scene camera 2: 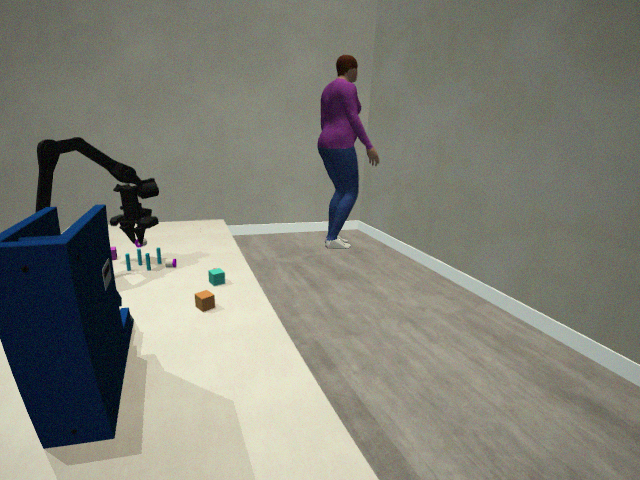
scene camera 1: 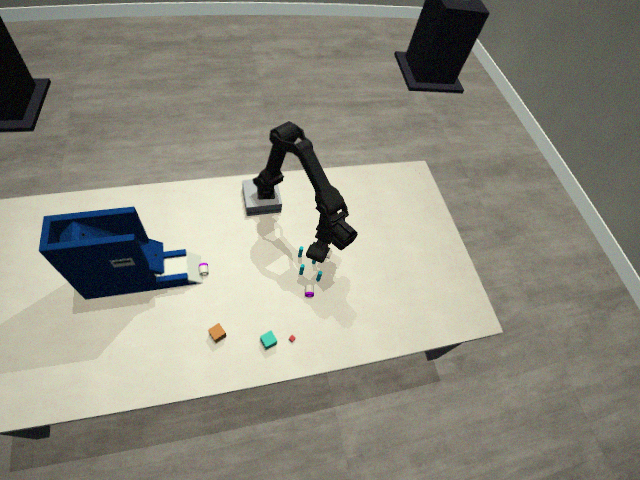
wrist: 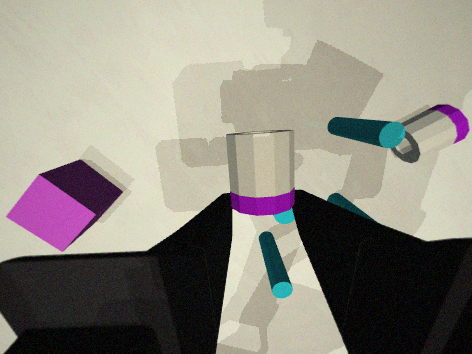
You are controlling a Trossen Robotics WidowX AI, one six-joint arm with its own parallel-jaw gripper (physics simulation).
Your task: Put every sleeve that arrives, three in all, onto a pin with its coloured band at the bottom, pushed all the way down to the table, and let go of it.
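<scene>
My gripper (scene camera 1: 321, 253) (scene camera 2: 138, 242) (wrist: 261, 200) is shut on a pale sleeve (wrist: 261, 165) with a purple band. In the wrist view the sleeve looks roughly sideways, band towards the fingers' side, above the table and near the pins. Several upright teal pins (scene camera 1: 301, 269) (scene camera 2: 147, 261) (wrist: 276, 265) stand bare beside and below the gripper; one is partly hidden by the held sleeve, another by a finger. A second sleeve (scene camera 1: 309, 289) (scene camera 2: 169, 262) (wrist: 427, 131) lies on its side beside the pins. A third sleeve (scene camera 1: 203, 270) is at the chute's mouth, band towards the back.
A blue dispenser (scene camera 1: 103, 266) (scene camera 2: 46, 330) with a chute stands at the left. An orange cube (scene camera 1: 217, 332) (scene camera 2: 204, 300), a teal cube (scene camera 1: 268, 339) (scene camera 2: 216, 276) and a small red cube (scene camera 1: 292, 338) lie towards the front. A magenta block (scene camera 2: 113, 253) (wrist: 65, 210) lies near the pins.
</scene>
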